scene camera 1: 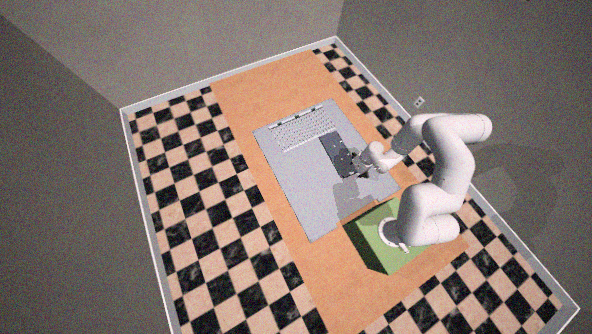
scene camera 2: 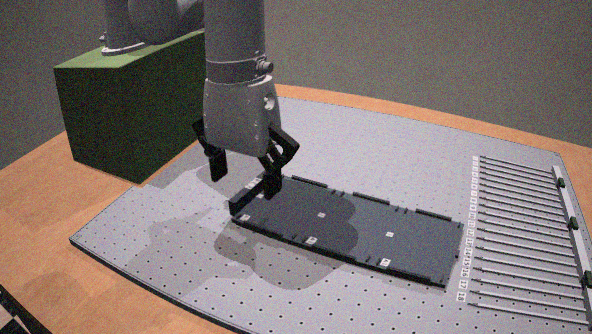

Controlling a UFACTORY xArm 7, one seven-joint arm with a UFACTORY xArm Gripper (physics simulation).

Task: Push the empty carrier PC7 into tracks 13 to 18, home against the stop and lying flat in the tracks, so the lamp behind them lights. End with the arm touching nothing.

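Places are measured from the arm's base along level axes (x ahead, y left, z up), in centimetres.
Pixels of known places: gripper, fingertip midpoint: (scene camera 1: 355, 170) (scene camera 2: 245, 185); arm's base, origin of the base link: (scene camera 1: 391, 231) (scene camera 2: 129, 47).
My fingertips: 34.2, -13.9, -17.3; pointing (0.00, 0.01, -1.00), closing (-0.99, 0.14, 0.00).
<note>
For each thing: its top centre in the pictures, then the offset to it from my fingertips, as dx, dy, dz. "spot": a spot on its surface instead. Level surfaces: height alone.
- dark carrier PC7, middle of its top: (scene camera 2: 353, 212) (scene camera 1: 339, 151) +15.4, +0.5, -1.2
- nearest lamp, middle of its top: (scene camera 2: 590, 277) +52.6, -4.5, -2.0
- last rail, surface spot: (scene camera 2: 525, 312) spot: +42.0, -10.7, -3.8
- grey board, its level: dz -4.2
- orange surface, its level: dz -5.5
The dark carrier PC7 (scene camera 1: 332, 144) (scene camera 2: 370, 215) lies flat on the grey perforated board. Its far end is beside the number labels at the track mouths, roughly in line with the higher-numbered tracks, and outside the rails. Its raised end wall (scene camera 2: 242, 201) is at the end away from the tracks. My gripper (scene camera 2: 245, 183) is open and empty, low at that wall; one finger is over the carrier side and the other beyond the wall. Whether a finger touches is unclear. The stop bar (scene camera 1: 305, 113) (scene camera 2: 567, 202) carries small dark green lamps; the nearest lamp (scene camera 2: 588, 278) looks unlit.
The thin parallel rails, including the last rail (scene camera 2: 525, 312), run up to the stop bar. The grey board (scene camera 1: 295, 182) (scene camera 2: 165, 280) lies on an orange surface (scene camera 1: 270, 80). The arm stands on a green block (scene camera 1: 362, 245) (scene camera 2: 130, 120) behind the gripper.
</note>
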